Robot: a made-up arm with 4 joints.
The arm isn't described. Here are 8 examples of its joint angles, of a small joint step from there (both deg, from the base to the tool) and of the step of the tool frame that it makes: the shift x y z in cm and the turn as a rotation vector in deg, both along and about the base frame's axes.
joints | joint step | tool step
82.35 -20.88 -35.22 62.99 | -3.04 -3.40 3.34 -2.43 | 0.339 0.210 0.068 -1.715 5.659 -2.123
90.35 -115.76 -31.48 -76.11 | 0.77 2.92 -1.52 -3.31 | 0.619 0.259 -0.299 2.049 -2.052 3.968
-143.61 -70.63 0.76 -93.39 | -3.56 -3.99 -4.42 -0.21 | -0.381 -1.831 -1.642 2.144 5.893 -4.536
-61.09 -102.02 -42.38 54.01 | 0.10 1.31 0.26 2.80 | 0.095 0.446 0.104 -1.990 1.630 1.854
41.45 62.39 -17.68 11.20 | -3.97 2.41 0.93 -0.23 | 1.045 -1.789 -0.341 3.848 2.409 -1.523
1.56 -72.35 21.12 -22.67 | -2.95 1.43 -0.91 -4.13 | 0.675 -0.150 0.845 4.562 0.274 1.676
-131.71 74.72 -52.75 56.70 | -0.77 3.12 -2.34 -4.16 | -0.354 0.135 0.117 -0.197 -1.423 6.589
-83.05 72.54 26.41 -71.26 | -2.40 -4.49 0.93 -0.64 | -0.425 2.501 -0.156 6.426 0.436 0.440
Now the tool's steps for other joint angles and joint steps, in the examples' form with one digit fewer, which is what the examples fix.
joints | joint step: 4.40 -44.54 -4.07 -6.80 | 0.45 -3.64 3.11 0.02
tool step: -1.03 0.46 -0.51 -2.17 2.65 3.74
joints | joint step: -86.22 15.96 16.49 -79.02 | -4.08 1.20 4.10 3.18
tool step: -1.40 1.10 -1.04 2.02 9.69 1.19
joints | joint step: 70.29 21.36 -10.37 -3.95 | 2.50 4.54 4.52 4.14
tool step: -0.17 -0.75 2.07 7.62 -2.23 -1.12
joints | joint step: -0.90 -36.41 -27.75 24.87 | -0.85 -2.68 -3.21 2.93
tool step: -1.15 -0.65 0.52 3.88 1.02 1.01
